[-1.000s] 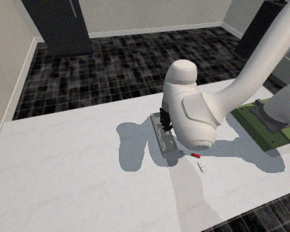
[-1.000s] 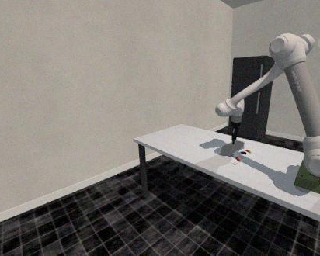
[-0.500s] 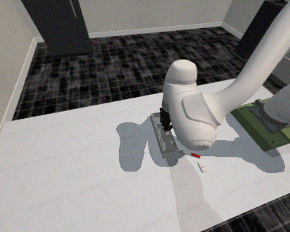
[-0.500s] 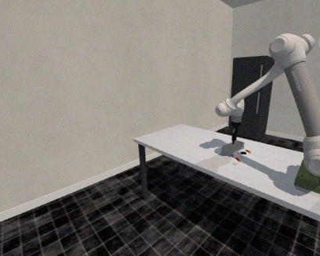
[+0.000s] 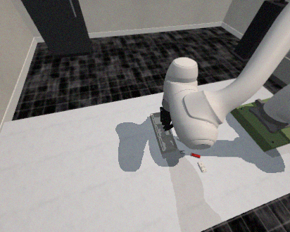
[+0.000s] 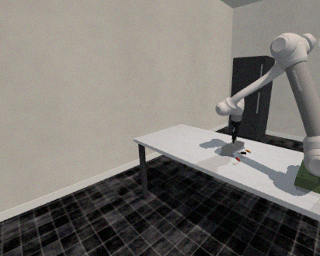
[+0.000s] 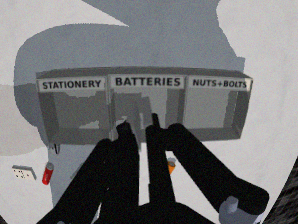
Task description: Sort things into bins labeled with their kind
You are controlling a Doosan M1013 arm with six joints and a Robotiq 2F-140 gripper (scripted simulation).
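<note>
Now: hand 30 mm above the grey bin tray and 10 mm to the left of it. Also, from my hand: grey piece (140 mm to the left, 60 mm behind, 50 mm below); orange battery (120 mm behind, 50 mm below, 30 mm to the right); small black piece (90 mm behind, 50 mm to the left, 50 mm below).
</note>
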